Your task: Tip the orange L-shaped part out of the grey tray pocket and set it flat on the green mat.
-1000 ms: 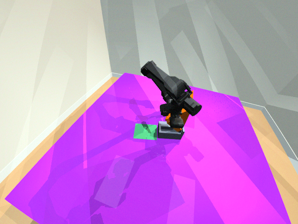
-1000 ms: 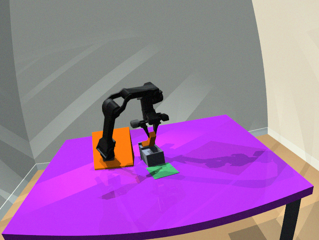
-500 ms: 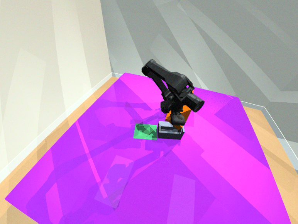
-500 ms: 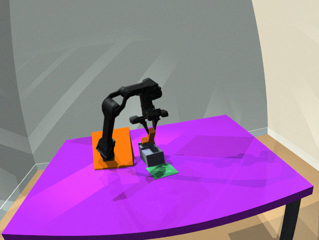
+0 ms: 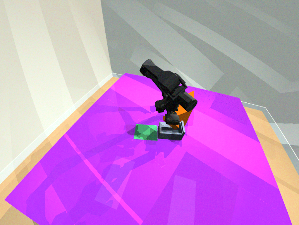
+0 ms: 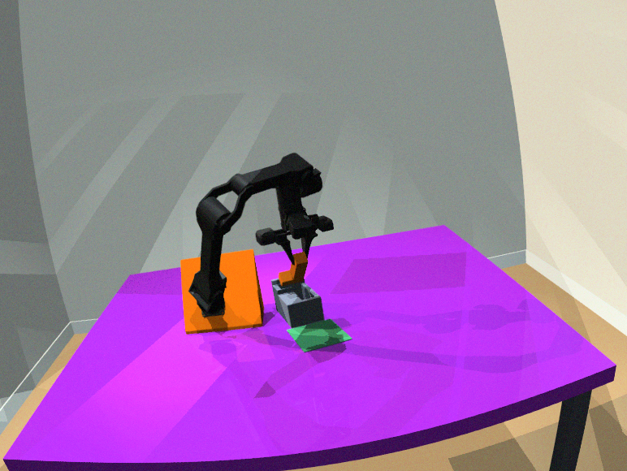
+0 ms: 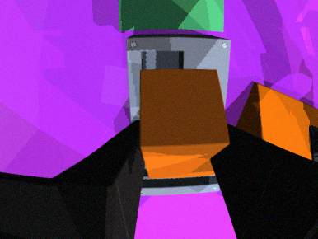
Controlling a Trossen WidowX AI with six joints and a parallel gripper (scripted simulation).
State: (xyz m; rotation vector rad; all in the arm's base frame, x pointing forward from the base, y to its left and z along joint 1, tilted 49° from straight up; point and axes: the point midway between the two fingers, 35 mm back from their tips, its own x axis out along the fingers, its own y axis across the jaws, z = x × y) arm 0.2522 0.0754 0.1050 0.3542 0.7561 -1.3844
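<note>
My gripper tip is 2 cm short of the green mat, 12 cm to the left of it and 17 cm above it. From my gripper tip the other things lie so: orange L-shaped part: 2 cm behind, 3 cm to the left, 3 cm below.
</note>
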